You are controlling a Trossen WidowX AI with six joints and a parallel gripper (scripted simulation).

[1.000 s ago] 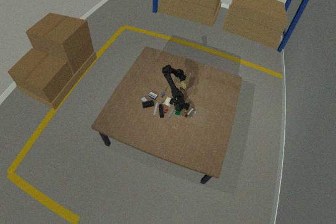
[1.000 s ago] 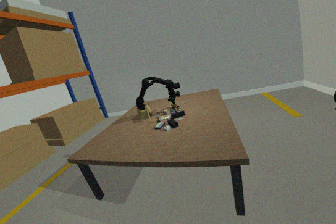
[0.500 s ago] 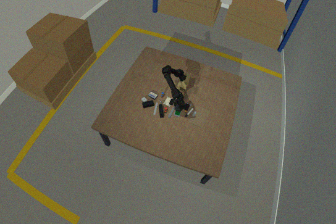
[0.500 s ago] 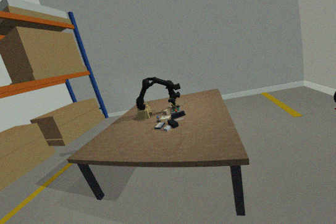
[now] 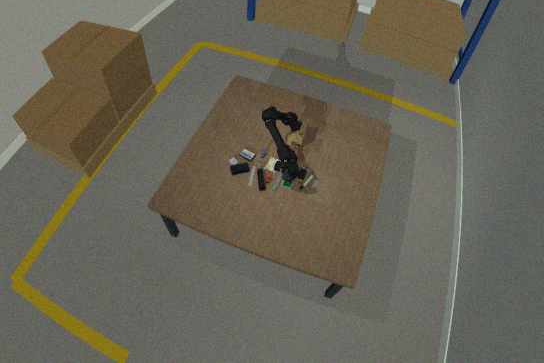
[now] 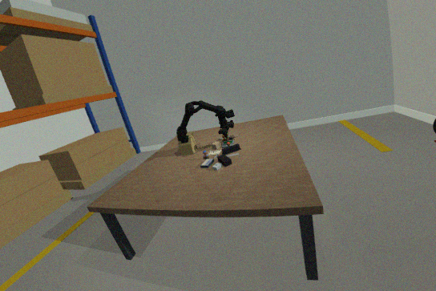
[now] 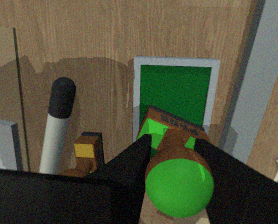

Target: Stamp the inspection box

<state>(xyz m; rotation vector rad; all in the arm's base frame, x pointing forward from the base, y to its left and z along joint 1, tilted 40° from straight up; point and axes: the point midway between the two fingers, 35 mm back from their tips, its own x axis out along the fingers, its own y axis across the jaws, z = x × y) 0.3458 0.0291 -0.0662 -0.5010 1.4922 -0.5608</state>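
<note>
The green ink pad is 5 cm below my gripper tip. The rest, counted from my gripper tip: green stamp: right at my gripper tip; then grey bar: 2 cm ahead, 6 cm to the right, 5 cm below; then yellow-knobbed stamp: 5 cm behind, 7 cm to the left, 4 cm below.
</note>
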